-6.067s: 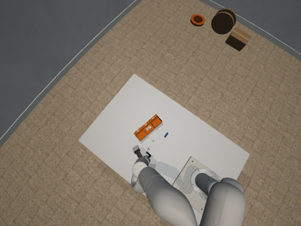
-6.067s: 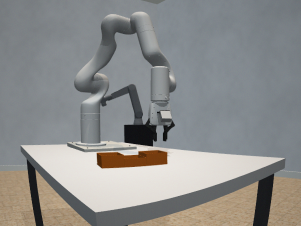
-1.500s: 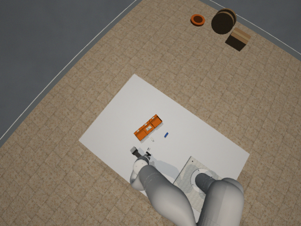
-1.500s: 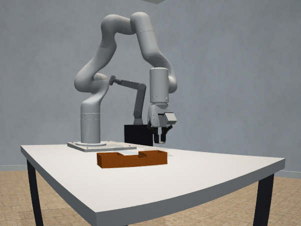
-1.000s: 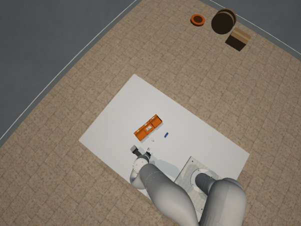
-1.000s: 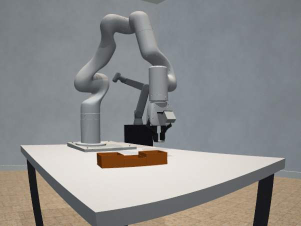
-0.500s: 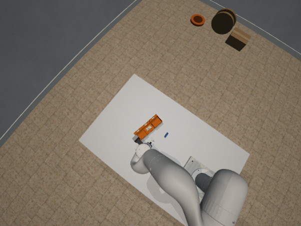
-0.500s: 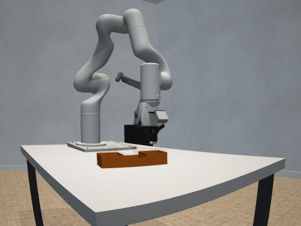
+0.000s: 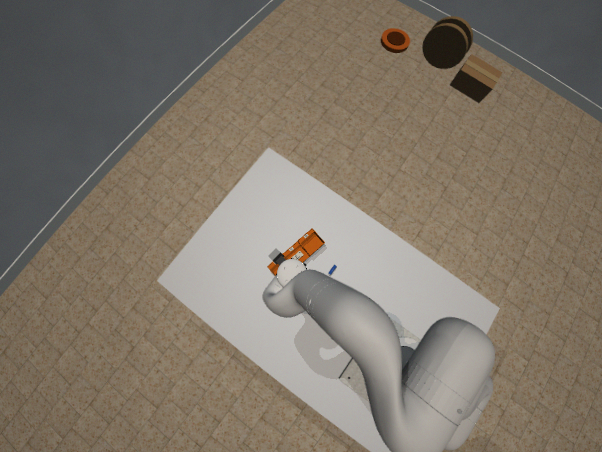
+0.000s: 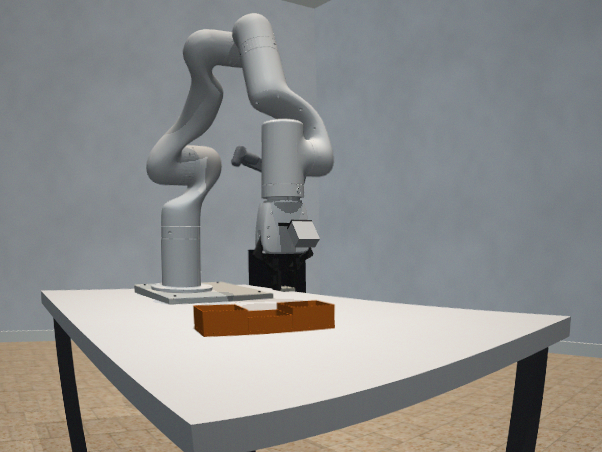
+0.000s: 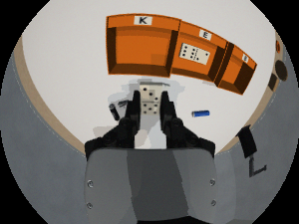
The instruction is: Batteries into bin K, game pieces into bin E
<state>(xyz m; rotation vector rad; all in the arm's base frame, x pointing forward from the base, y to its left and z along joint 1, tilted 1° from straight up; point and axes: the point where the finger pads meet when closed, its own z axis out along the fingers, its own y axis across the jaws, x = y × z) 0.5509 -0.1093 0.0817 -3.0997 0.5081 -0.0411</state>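
Now: hand 9 cm to the left of the bin, 7 cm above it and 3 cm short of it. Round my hand: blue battery 13 cm behind, 10 cm to the right, 8 cm below; black battery 11 cm to the left, 8 cm below, 7 cm behind.
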